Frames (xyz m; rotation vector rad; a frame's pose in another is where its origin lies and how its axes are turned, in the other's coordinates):
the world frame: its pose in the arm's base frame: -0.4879 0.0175 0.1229 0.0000 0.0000 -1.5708
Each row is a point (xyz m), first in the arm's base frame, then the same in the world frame.
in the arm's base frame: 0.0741 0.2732 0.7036
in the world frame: -0.2557 0.5620 0.5807
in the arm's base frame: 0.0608 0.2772 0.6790
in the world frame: -0.2597 0.5487 0.5561
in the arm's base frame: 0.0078 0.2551 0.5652
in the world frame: -0.2376 0.4957 0.4423
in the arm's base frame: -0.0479 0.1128 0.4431
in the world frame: -0.0953 0.4400 0.3202
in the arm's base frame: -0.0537 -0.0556 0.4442
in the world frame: 0.0731 0.4342 0.3213
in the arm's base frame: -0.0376 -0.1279 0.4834
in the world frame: 0.1454 0.4503 0.3605
